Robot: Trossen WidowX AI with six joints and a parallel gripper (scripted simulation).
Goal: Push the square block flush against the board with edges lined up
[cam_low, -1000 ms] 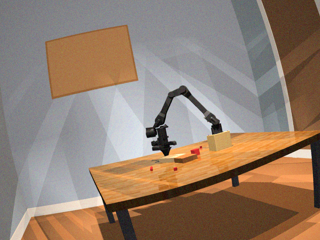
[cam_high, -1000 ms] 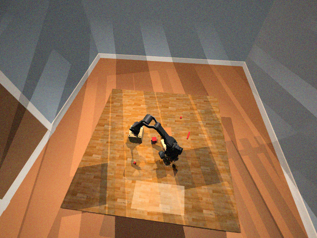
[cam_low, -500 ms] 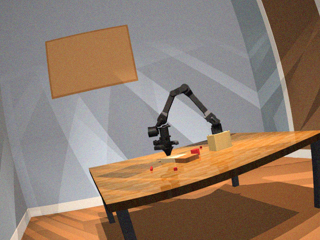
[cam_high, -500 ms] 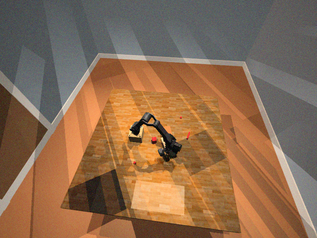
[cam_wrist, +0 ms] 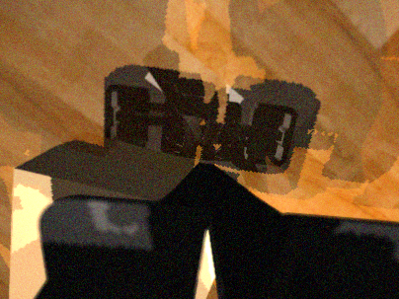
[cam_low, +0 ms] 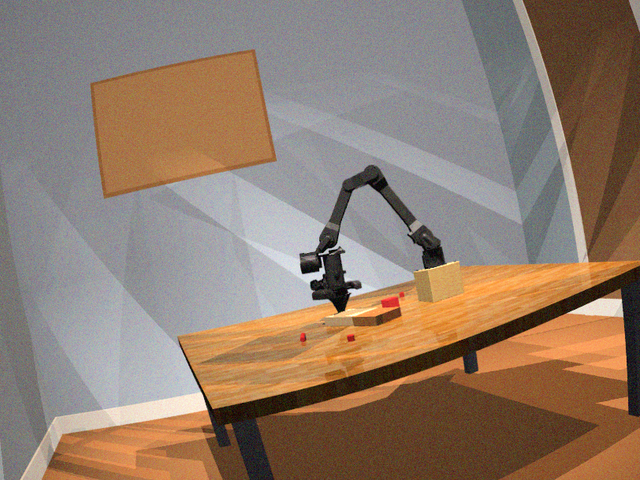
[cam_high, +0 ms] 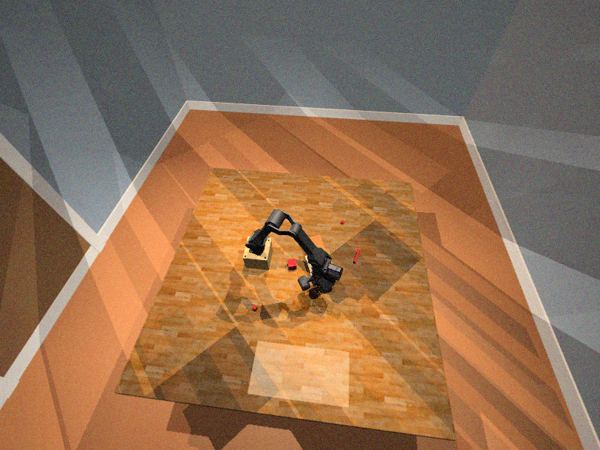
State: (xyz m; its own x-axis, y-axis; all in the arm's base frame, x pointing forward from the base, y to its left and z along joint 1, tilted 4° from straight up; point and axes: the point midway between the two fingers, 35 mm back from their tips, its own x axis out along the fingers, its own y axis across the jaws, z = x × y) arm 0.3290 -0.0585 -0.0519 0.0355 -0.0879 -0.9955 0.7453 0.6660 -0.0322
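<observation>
Now: the red cube 150 mm behind my gripper tip, 60 mm to the left of it and 10 mm above it. From my gripper tip the other things lie so: pale flat block (20 mm behind, 90 mm to the left); brown board (80 mm behind, 200 mm to the left); red stick (150 mm ahead, 220 mm to the left, 10 mm below).
</observation>
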